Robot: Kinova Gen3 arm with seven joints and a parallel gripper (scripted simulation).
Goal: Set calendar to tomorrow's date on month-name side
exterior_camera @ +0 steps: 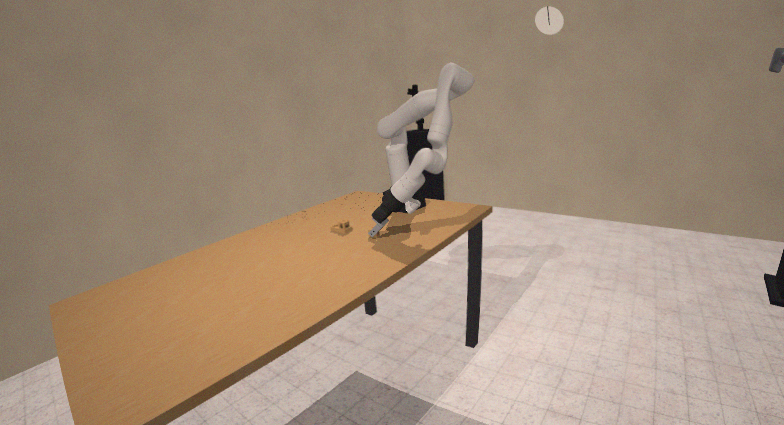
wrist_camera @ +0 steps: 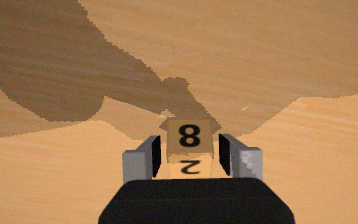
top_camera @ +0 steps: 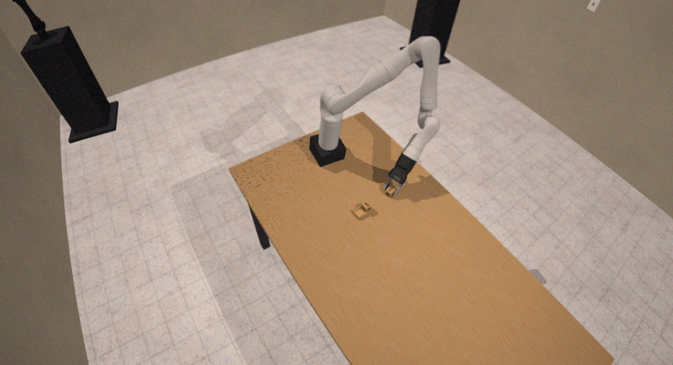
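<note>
The wooden date cube lies 1 cm to the right of my hand and 1 cm below it. Also, from my hand: wooden tray: 4 cm ahead, 16 cm to the right, 2 cm below.
</note>
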